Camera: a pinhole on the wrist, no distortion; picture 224 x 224 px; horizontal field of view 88.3 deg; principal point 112.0 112.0 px. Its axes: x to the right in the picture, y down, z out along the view. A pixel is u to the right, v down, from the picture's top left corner.
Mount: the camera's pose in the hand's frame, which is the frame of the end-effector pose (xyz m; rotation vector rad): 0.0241 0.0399 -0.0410 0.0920 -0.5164 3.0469
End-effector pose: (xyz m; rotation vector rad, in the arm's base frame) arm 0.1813 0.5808 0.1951 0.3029 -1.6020 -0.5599
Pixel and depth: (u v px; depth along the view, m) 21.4 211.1 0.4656
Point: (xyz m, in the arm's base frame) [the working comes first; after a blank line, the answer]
In the camera's frame: -0.3656 0.3999 0.4656

-0.1698 -0.0008 0.2552
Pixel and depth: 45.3 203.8 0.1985
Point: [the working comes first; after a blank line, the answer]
In the camera's frame: -0.1148 0.1579 0.1985

0.0559 0.3741 0.2177
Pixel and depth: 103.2 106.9 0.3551
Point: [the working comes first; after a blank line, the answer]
In the camera's frame: -0.0271 -0.0157 0.3551

-0.1276 0.5432 0.2123
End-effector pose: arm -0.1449 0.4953 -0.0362 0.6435 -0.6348 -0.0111
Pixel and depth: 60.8 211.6 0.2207
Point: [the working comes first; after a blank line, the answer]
In the camera's frame: -0.0979 0.1905 0.2207

-0.0614 0.2417 -0.0307
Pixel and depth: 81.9 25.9 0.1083
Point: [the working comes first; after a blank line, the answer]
In the camera's frame: -0.0283 -0.0808 0.1083

-0.1561 0.4990 0.0956
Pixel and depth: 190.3 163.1 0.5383
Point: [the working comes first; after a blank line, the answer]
In the camera's frame: 0.3653 0.2384 0.5383

-0.5765 0.0502 -0.1564
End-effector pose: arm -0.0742 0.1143 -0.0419 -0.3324 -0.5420 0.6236
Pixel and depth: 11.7 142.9 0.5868
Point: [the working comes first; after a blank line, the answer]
In the camera's frame: -0.5101 0.1572 0.5868

0.2073 0.2713 0.6563
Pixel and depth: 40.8 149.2 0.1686
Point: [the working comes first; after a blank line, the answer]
In the camera's frame: -0.1040 0.0544 0.1686

-0.0040 0.1557 0.1156
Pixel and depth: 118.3 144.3 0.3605
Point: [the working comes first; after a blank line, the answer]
In the camera's frame: 0.0197 0.1009 0.3605

-0.1352 0.0269 0.2587
